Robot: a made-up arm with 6 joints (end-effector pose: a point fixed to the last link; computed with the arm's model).
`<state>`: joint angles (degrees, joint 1 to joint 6).
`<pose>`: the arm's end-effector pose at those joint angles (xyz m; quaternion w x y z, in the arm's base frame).
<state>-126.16 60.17 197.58 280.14 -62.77 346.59</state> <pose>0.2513 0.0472 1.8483 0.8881 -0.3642 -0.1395 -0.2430</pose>
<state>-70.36 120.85 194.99 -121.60 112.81 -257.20</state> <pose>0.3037 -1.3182 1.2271 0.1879 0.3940 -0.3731 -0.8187</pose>
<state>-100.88 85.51 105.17 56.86 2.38 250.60</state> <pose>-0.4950 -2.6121 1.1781 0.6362 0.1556 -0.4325 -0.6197</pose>
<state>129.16 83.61 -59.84 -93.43 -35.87 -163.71</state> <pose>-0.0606 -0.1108 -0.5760 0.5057 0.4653 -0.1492 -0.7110</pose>
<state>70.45 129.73 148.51 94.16 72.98 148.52</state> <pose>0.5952 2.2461 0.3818 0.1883 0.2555 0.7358 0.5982</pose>
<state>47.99 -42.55 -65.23 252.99 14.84 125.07</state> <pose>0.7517 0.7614 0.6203 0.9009 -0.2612 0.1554 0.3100</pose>
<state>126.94 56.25 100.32 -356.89 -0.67 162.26</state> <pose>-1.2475 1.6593 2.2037 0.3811 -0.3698 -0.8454 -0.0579</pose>
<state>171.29 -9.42 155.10 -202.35 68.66 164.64</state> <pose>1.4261 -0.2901 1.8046 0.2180 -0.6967 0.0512 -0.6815</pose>
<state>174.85 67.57 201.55 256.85 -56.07 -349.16</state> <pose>0.1194 -0.1730 1.7711 0.7179 -0.4571 0.1346 -0.5074</pose>
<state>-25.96 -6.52 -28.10 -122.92 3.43 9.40</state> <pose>1.4741 -0.7288 0.9103 0.4855 0.8156 -0.0949 -0.3001</pose>
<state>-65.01 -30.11 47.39 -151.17 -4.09 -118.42</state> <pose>-0.0480 0.1192 2.9020 0.2023 -0.7123 -0.1004 -0.6645</pose>
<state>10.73 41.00 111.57 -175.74 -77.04 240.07</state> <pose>0.9720 0.1989 2.6714 0.2665 -0.0931 -0.8442 -0.4556</pose>
